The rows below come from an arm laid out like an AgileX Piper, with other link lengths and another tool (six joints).
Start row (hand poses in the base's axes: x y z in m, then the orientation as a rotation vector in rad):
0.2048 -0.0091 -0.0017 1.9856 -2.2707 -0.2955
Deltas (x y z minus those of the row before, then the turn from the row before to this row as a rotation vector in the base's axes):
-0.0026 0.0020 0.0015 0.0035 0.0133 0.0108
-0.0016 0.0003 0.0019 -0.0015 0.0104 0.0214
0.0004 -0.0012 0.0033 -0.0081 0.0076 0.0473
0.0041 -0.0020 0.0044 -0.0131 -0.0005 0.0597
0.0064 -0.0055 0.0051 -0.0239 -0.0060 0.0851
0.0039 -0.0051 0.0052 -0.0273 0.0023 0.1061
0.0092 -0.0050 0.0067 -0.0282 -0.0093 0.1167
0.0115 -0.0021 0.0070 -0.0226 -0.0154 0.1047
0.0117 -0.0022 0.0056 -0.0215 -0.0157 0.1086
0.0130 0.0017 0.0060 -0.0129 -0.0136 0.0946
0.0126 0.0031 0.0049 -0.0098 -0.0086 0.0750
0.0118 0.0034 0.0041 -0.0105 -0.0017 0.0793
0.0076 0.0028 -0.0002 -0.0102 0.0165 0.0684
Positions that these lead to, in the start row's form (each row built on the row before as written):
0.2022 -0.0071 -0.0002 1.9909 -2.2523 -0.3109
0.2006 -0.0068 0.0017 2.0065 -2.2228 -0.3166
0.2010 -0.0080 0.0050 2.0467 -2.1649 -0.3090
0.2051 -0.0100 0.0094 2.0998 -2.0957 -0.2864
0.2115 -0.0155 0.0145 2.1717 -1.9963 -0.2431
0.2154 -0.0206 0.0197 2.2506 -1.8648 -0.2019
0.2246 -0.0256 0.0264 2.3361 -1.7229 -0.1457
0.2361 -0.0277 0.0334 2.4105 -1.5961 -0.0897
0.2478 -0.0299 0.0390 2.4816 -1.4615 -0.0337
0.2608 -0.0282 0.0450 2.5420 -1.3434 0.0105
0.2734 -0.0251 0.0499 2.5856 -1.2473 0.0424
0.2852 -0.0217 0.0540 2.6255 -1.1416 0.0665
0.2928 -0.0189 0.0538 2.6509 -1.0433 0.0641

